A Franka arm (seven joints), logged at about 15 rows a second.
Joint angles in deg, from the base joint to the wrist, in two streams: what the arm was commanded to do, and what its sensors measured. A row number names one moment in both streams.
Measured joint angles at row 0: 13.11 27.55 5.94 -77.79 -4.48 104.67 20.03
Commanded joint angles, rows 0 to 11: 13.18 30.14 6.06 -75.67 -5.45 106.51 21.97; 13.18 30.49 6.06 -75.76 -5.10 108.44 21.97; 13.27 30.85 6.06 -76.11 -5.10 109.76 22.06; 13.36 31.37 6.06 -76.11 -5.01 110.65 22.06; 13.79 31.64 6.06 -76.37 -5.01 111.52 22.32; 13.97 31.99 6.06 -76.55 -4.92 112.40 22.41; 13.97 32.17 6.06 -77.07 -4.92 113.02 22.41; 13.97 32.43 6.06 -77.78 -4.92 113.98 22.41; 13.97 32.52 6.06 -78.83 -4.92 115.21 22.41; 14.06 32.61 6.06 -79.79 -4.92 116.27 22.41; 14.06 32.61 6.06 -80.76 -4.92 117.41 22.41; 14.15 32.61 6.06 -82.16 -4.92 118.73 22.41
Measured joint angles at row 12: 14.00 32.91 5.95 -79.36 -4.47 115.94 20.88
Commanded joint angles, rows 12 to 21: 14.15 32.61 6.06 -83.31 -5.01 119.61 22.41; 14.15 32.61 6.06 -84.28 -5.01 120.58 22.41; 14.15 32.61 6.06 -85.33 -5.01 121.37 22.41; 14.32 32.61 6.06 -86.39 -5.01 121.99 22.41; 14.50 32.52 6.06 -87.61 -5.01 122.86 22.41; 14.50 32.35 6.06 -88.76 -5.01 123.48 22.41; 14.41 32.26 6.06 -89.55 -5.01 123.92 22.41; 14.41 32.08 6.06 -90.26 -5.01 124.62 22.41; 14.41 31.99 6.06 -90.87 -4.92 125.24 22.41; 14.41 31.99 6.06 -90.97 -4.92 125.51 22.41
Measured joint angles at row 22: 14.45 33.35 5.96 -88.60 -4.47 123.79 20.88
